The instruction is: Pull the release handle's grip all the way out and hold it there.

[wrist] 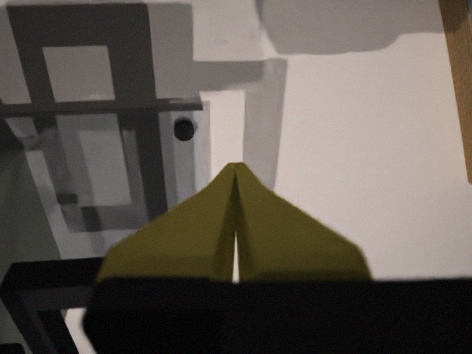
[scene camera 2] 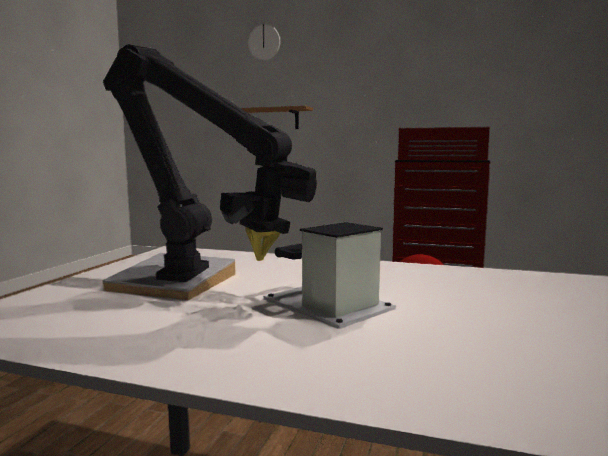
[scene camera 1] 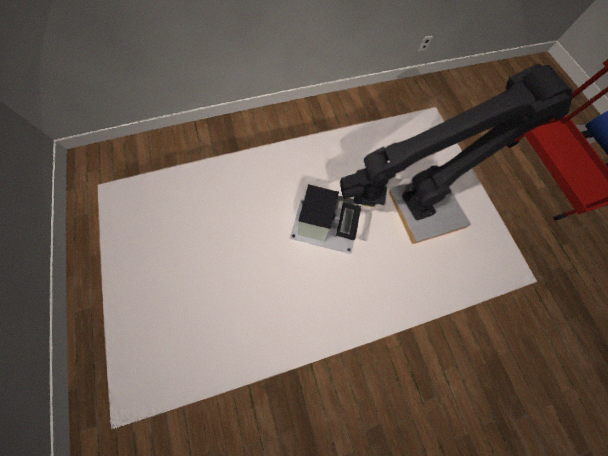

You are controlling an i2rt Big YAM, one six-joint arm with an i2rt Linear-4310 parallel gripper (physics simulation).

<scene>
In view: my gripper [scene camera 2: 259,260] and a grey base plate [wrist: 103,174].
My gripper also shows in the wrist view [wrist: 235,176].
</scene>
